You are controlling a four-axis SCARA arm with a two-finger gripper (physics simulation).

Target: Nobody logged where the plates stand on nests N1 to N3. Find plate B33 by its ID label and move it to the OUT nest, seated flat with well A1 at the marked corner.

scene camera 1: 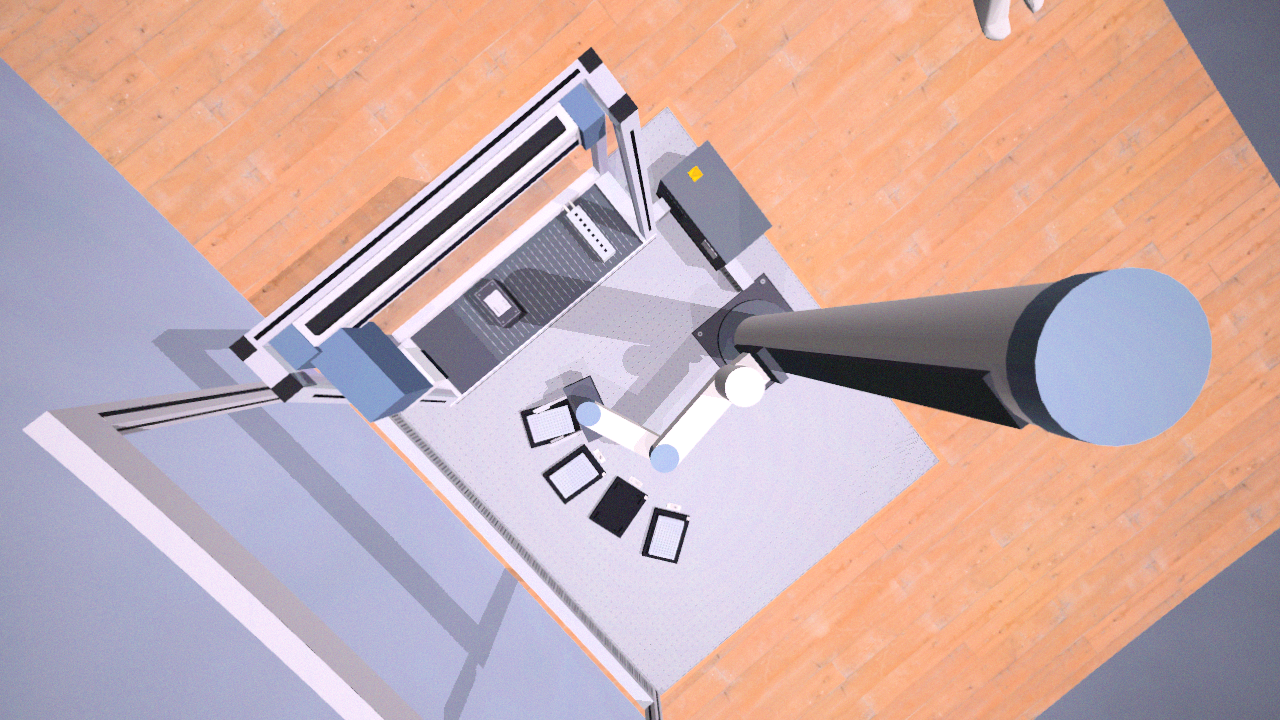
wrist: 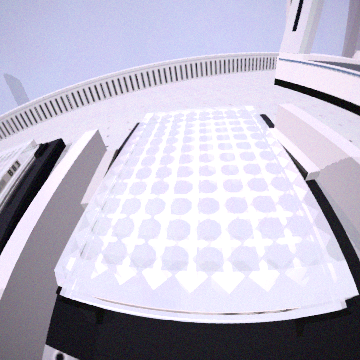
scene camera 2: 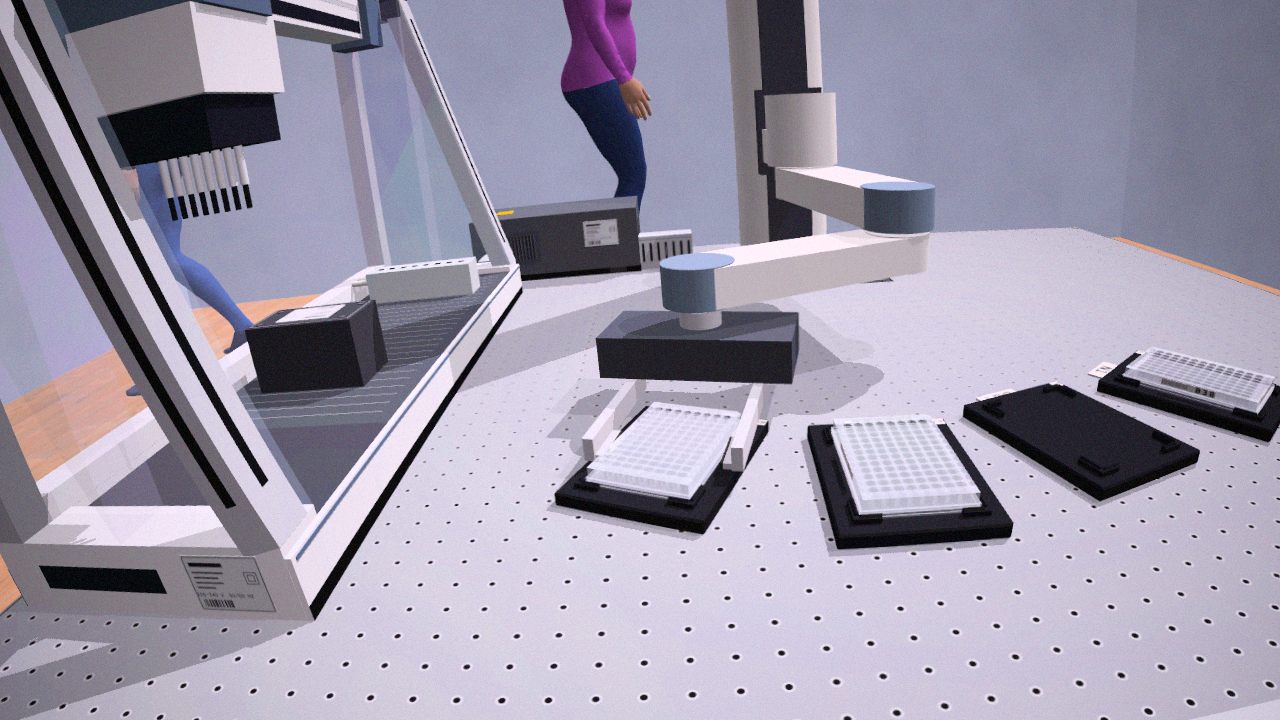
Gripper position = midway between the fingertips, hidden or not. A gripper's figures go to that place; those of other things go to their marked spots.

Scene:
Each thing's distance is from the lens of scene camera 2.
my gripper (scene camera 2: pixel 660 455): 0.53 m
black nest (scene camera 2: pixel 695 515): 0.48 m
black nest (scene camera 2: pixel 1100 450): 0.61 m

